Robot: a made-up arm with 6 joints.
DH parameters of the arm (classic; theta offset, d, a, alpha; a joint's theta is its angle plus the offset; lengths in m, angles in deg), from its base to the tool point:
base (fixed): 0 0 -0.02 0
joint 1: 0 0.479 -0.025 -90
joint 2: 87.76 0 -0.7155 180
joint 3: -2.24 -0.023 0.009 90
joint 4: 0 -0.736 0.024 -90
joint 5: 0 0.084 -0.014 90
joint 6: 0 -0.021 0.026 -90
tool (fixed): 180 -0.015 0 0
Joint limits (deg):
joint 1: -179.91..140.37
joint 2: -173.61..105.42
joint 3: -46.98..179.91
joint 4: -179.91..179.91
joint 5: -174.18..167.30
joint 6: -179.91..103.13
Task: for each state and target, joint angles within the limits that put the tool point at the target. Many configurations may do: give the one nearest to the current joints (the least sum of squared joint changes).
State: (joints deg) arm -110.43 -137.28 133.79 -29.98 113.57 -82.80
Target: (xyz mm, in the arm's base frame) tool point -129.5 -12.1 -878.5
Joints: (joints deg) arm -159.27 -167.15 127.84 -17.31 108.37 -84.59
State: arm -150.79 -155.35 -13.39 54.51 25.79 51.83
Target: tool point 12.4 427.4 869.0
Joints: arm -102.86 -115.70 -46.51 45.94 23.50 51.72
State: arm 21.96 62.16 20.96 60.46 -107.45 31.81
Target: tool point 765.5 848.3 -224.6
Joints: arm 49.78 105.42 52.53 69.53 -84.76 41.86
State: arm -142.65 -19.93 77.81 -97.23 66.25 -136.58
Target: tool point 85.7 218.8 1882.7
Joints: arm -114.73 -13.50 85.27 -88.54 58.28 -136.48
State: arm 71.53 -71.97 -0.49 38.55 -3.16 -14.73
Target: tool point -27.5 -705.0 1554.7
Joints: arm 85.67 -61.20 31.10 41.09 -2.05 -14.17
